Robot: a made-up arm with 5 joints.
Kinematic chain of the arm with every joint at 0, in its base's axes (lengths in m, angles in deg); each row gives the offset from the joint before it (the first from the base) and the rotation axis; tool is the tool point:
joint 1: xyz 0 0 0.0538 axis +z
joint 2: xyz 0 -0.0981 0.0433 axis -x
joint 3: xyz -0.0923 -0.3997 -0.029 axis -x
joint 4: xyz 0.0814 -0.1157 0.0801 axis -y
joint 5: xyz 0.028 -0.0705 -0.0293 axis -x
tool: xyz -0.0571 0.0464 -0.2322
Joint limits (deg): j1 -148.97..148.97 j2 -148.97..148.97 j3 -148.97..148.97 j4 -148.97..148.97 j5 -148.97..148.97
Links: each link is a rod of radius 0.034 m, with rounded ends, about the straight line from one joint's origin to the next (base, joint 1, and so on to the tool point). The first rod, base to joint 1, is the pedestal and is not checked.
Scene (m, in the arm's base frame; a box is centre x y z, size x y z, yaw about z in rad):
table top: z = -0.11
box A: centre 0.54 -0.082 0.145 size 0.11 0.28 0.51 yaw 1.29
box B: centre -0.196 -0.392 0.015 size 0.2 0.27 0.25 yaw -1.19
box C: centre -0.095 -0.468 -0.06 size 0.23 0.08 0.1 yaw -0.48
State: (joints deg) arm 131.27 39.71 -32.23 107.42 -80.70
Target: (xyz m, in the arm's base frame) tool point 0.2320 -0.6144 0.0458
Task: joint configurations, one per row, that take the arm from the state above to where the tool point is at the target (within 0.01 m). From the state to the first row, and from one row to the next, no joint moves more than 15 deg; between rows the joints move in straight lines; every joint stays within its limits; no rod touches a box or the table.
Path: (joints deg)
1: 126.41 52.44 -36.02 117.81 -94.32
2: 121.55 65.18 -39.82 128.20 -107.95
3: 116.69 77.91 -43.61 138.58 -121.57
4: 111.83 90.65 -47.40 148.97 -135.19
5: 99.18 79.87 -48.88 139.36 -129.33
6: 86.52 69.09 -50.36 129.75 -123.47
7: 73.87 58.32 -51.84 120.14 -117.61
8: 61.22 47.54 -53.32 110.52 -111.74
9: 48.56 36.76 -54.80 100.91 -105.88
10: 35.91 25.99 -56.28 91.30 -100.02
11: 36.69 19.31 -52.34 89.58 -112.26
12: 37.46 12.64 -48.40 87.86 -124.50
13: 38.23 5.97 -44.46 86.13 -136.73
14: 39.00 -0.71 -40.52 84.41 -148.97

